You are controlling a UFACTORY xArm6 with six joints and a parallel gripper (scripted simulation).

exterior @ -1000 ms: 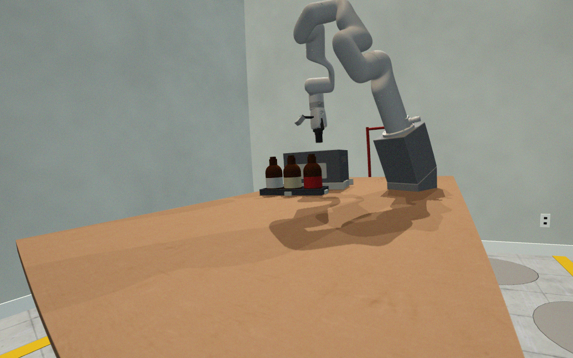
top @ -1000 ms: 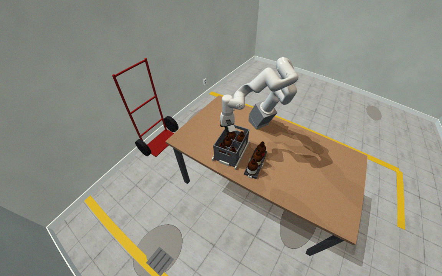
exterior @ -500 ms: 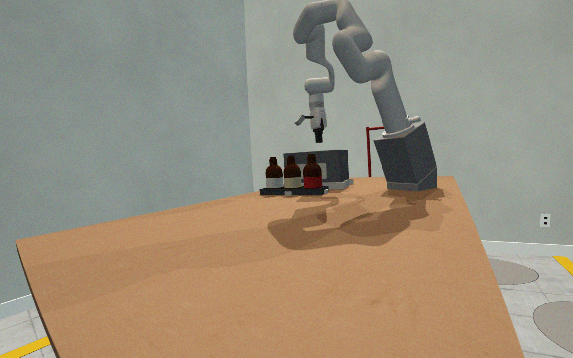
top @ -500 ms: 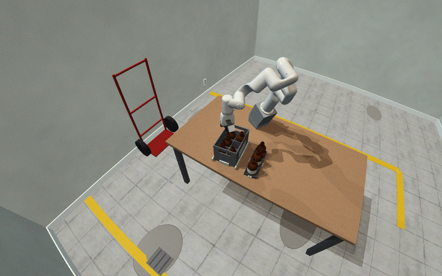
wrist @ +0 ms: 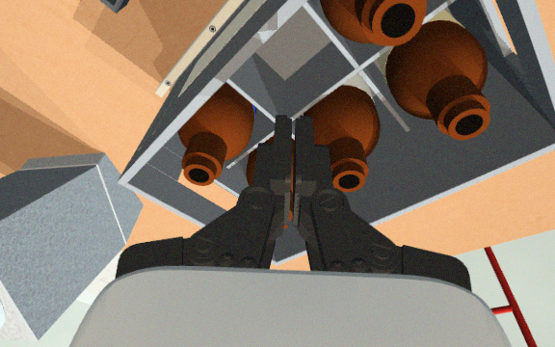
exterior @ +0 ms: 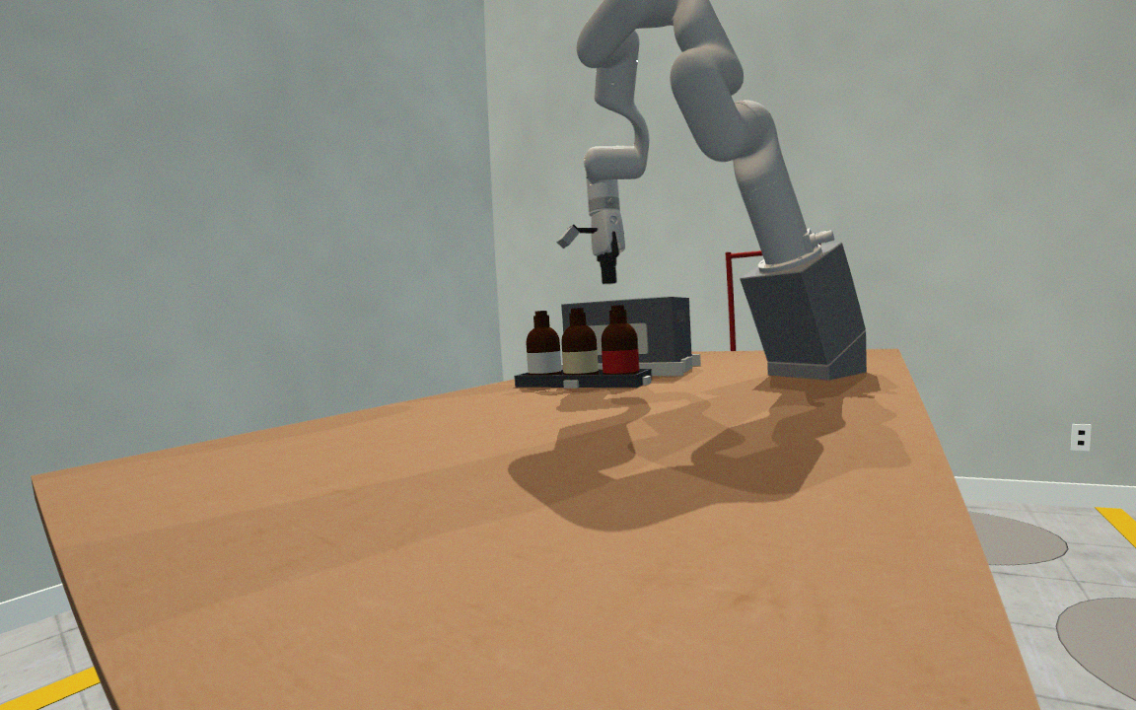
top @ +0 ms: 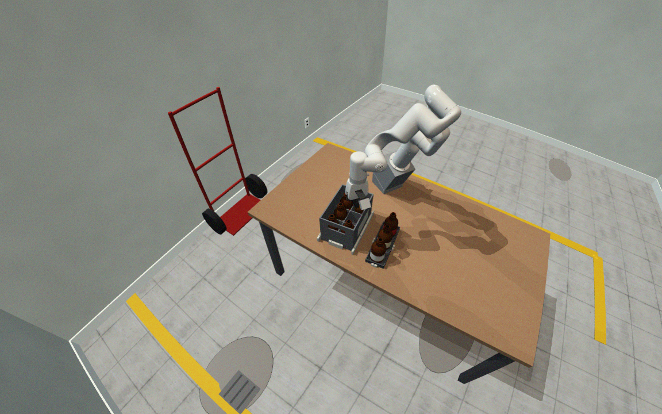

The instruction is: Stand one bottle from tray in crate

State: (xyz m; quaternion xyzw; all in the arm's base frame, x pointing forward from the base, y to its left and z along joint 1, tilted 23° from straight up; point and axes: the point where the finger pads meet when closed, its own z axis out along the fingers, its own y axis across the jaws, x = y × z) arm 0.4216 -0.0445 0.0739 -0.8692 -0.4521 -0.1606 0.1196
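Right now the dark tray is 3 cm behind my hand, 17 cm to the left of it and 22 cm below it. Also, from my hand: grey crate 1 cm behind, 6 cm to the right, 15 cm below.
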